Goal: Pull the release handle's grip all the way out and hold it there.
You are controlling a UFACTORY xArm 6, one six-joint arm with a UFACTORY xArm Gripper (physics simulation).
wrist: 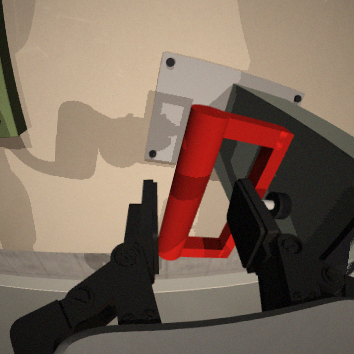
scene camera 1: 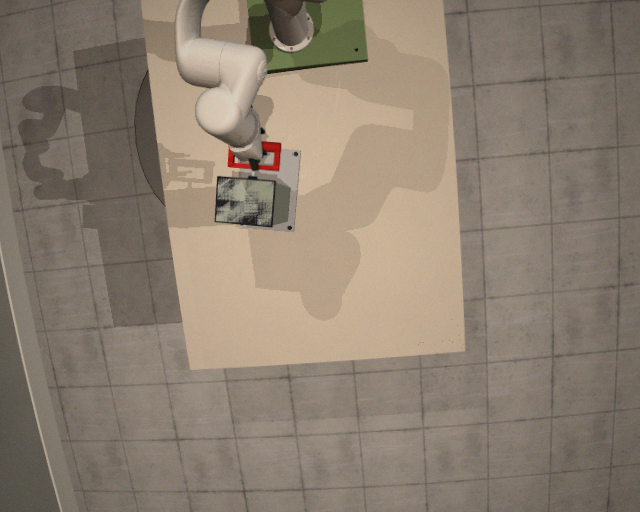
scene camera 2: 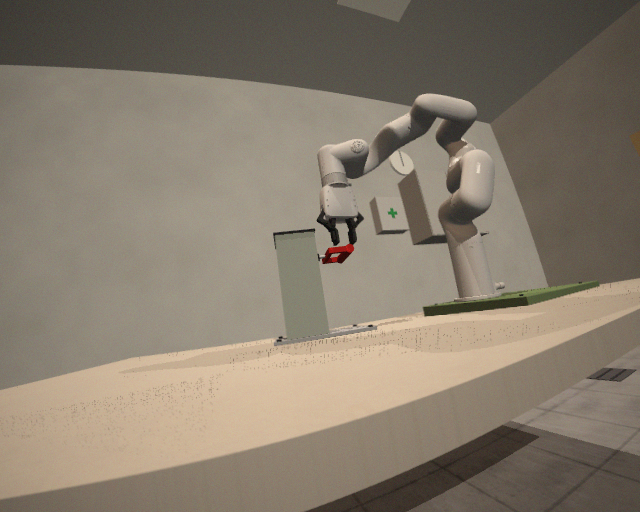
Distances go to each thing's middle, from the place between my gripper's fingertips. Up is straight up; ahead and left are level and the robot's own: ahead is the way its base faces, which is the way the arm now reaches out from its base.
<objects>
The grey base plate [scene camera 1: 288, 174] is 10 cm ahead of my hand, 3 cm to the right of it and 23 cm below it.
</objects>
